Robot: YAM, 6 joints.
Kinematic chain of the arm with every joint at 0, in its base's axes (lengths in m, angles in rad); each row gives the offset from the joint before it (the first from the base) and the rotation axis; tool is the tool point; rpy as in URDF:
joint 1: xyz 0 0 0.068 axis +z
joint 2: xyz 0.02 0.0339 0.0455 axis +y
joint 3: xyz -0.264 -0.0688 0 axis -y
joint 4: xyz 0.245 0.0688 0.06 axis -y
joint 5: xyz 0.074 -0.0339 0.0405 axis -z
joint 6: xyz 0.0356 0 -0.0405 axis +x
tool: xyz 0 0 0 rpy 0 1.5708 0
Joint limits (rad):
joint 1: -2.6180..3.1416
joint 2: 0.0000..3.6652
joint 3: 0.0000..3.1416
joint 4: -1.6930..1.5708
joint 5: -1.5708..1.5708
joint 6: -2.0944..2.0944
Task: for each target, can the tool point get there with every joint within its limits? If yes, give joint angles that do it. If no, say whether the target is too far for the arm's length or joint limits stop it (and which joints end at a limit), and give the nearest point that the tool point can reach.
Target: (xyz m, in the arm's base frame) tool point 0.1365 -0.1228 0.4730
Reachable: yes | joints 2.3846 0.2842 1.8239 -1.1777 0.1254 -0.1482
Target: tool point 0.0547 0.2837 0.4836
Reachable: yes | joints 1.4215 1.5908 2.1199 -1.2297 0.3406 -0.2501
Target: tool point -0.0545 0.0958 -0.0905
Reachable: yes | joints 1.8250 2.8182 0.3069 0.9266 -0.9378 1.1718
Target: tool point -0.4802 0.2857 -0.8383
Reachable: no: too far | nearest point -0.3237 0.1926 -0.3569 | short by 0.515 m
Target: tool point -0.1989 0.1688 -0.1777
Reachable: yes | joints 2.3956 3.2330 1.7522 -1.3931 -0.3144 -1.0819
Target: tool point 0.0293 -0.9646 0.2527
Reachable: no: too far | nearest point 0.0194 -0.6389 0.2047 | short by 0.329 m
